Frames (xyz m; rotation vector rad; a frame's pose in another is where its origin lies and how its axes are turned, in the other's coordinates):
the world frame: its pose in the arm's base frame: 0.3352 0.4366 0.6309 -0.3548 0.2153 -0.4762
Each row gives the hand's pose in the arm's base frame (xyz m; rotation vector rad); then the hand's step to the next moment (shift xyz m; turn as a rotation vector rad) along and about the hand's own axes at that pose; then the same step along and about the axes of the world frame.
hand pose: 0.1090 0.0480 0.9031 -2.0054 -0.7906 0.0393
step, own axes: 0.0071 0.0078 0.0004 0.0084 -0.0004 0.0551
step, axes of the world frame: 0.0080 0.0068 -0.0009 -0.0296 0.0446 -0.0156
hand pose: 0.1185 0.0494 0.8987 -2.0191 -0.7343 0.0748
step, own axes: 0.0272 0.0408 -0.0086 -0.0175 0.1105 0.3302
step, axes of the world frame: 0.0445 0.0203 -0.0095 -0.1296 0.2430 -0.2137
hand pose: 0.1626 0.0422 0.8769 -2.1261 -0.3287 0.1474
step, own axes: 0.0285 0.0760 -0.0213 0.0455 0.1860 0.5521
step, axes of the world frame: 0.0689 -0.0017 -0.0478 -0.1647 0.4529 -0.3305
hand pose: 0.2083 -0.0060 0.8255 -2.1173 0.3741 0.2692
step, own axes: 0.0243 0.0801 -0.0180 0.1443 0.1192 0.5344
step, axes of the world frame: 0.0312 -0.0294 -0.0741 -0.0682 0.4929 -0.2703
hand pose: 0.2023 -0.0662 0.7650 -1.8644 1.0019 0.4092
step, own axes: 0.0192 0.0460 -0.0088 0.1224 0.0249 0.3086
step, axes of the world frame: -0.0052 -0.0191 -0.0466 0.0152 0.3010 -0.1415
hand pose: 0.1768 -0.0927 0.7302 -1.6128 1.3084 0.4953
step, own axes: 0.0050 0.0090 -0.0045 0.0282 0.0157 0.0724
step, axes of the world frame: -0.0030 -0.0059 -0.0091 -0.0042 0.0689 -0.0390
